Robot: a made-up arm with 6 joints.
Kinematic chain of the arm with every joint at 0, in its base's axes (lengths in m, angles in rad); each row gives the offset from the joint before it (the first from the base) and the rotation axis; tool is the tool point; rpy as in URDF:
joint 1: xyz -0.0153 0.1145 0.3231 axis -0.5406 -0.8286 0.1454
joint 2: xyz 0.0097 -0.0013 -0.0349 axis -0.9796 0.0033 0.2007
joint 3: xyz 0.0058 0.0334 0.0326 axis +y
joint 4: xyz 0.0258 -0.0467 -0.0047 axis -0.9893 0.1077 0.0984
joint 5: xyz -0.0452 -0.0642 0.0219 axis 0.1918 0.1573 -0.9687
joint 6: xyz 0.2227 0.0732 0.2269 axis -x
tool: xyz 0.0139 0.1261 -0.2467 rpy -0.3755 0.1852 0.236
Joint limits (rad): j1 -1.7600..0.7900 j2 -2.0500..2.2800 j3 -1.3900..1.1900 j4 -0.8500..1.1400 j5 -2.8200..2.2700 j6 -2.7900..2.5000
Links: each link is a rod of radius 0.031 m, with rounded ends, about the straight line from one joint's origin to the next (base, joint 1, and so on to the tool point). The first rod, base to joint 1, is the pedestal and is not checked.
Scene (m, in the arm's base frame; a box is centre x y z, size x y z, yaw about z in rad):
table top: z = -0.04
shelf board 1: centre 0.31 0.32 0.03 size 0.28 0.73 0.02 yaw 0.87
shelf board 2: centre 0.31 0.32 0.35 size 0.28 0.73 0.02 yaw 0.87
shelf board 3: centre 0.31 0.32 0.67 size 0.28 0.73 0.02 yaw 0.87
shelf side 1: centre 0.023 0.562 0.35 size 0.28 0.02 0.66 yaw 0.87
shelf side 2: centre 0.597 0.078 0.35 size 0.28 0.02 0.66 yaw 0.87
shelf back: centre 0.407 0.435 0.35 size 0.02 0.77 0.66 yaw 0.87
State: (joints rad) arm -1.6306 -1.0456 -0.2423 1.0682 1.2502 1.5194
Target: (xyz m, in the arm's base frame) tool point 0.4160 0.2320 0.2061
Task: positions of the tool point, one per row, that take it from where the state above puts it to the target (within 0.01 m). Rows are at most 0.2 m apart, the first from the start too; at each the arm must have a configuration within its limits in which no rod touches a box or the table.
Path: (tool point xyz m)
1: -0.1501 -0.2602 0.2489
2: 0.0077 -0.2783 0.1964
3: 0.1759 -0.2310 0.1730
4: 0.3193 -0.1178 0.1751
5: 0.4061 0.0461 0.1913
6: 0.4160 0.2320 0.2061

